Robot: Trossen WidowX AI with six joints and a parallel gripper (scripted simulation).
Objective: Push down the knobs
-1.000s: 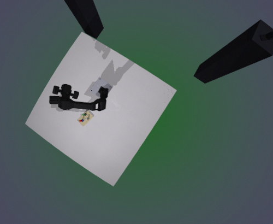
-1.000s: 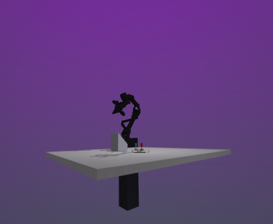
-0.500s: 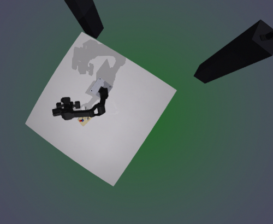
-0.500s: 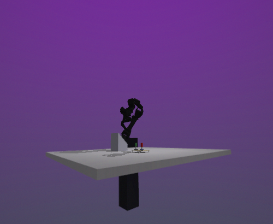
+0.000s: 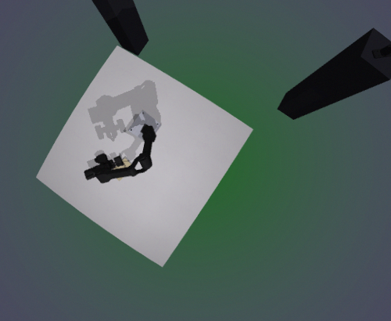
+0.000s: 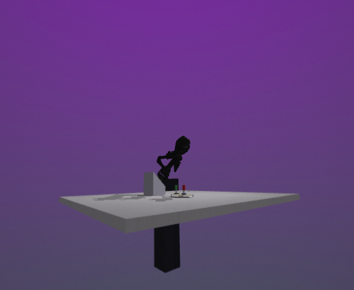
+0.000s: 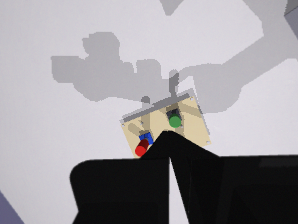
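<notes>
Right now my gripper tip is 12 cm above the white knob, 6 cm to the right of it and 2 cm short of it. From my gripper tip the other things lie so: red knob 11 cm below, 7 cm ahead, 2 cm to the left.
</notes>
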